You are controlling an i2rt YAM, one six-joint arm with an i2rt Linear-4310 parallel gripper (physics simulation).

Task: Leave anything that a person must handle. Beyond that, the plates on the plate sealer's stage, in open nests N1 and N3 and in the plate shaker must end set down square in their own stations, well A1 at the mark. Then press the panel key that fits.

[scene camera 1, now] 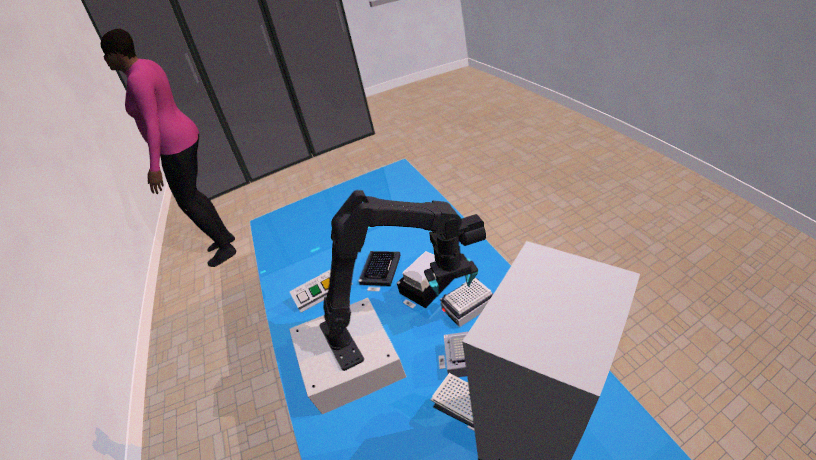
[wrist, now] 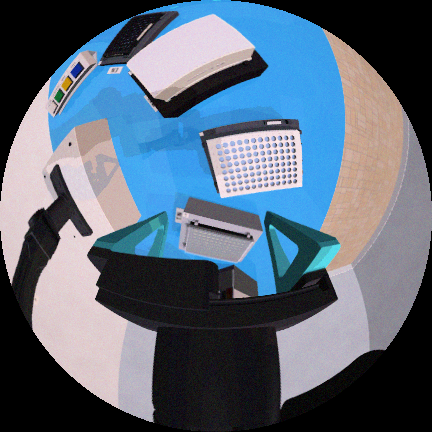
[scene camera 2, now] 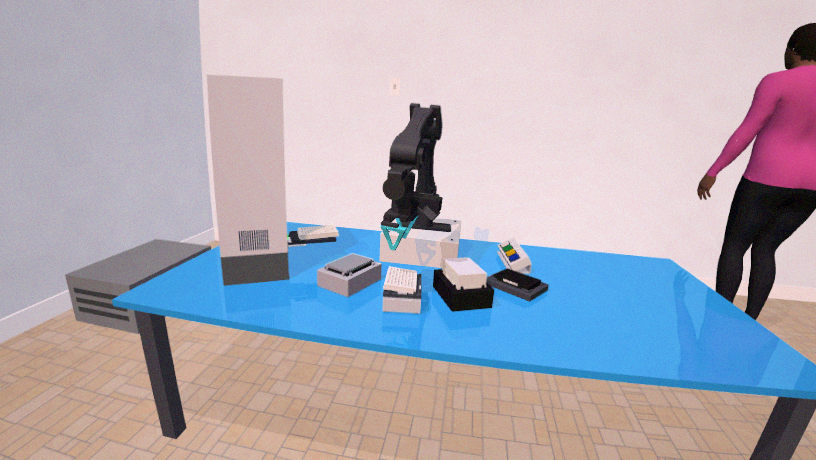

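My gripper (scene camera 1: 453, 282) (scene camera 2: 400, 242) (wrist: 215, 216) is open and empty, above the stations. A white 96-well plate (scene camera 1: 468, 295) (scene camera 2: 401, 280) (wrist: 259, 164) lies slightly turned on a low white-based device with a dark top, seemingly the shaker. In grey nest N1 (scene camera 2: 348, 283) (wrist: 225, 212) sits a grey plate (scene camera 1: 457, 349) (scene camera 2: 349, 264) (wrist: 217, 242). A black plate (scene camera 1: 381, 265) (scene camera 2: 516, 278) (wrist: 131, 37) sits in dark nest N3. Another white plate (scene camera 1: 455, 393) (scene camera 2: 318, 231) lies tilted on a dark stage, seemingly the sealer's. The key panel (scene camera 2: 520, 261) (wrist: 89, 62) has white, green, yellow and blue keys.
A thick white block (scene camera 1: 418, 270) (scene camera 2: 464, 271) (wrist: 192, 55) sits on a black nest between N3 and the shaker. A tall tower (scene camera 1: 548, 320) (scene camera 2: 248, 165) hides part of the stations in scene camera 1. A person (scene camera 1: 162, 120) (scene camera 2: 782, 131) stands beyond the table's panel end.
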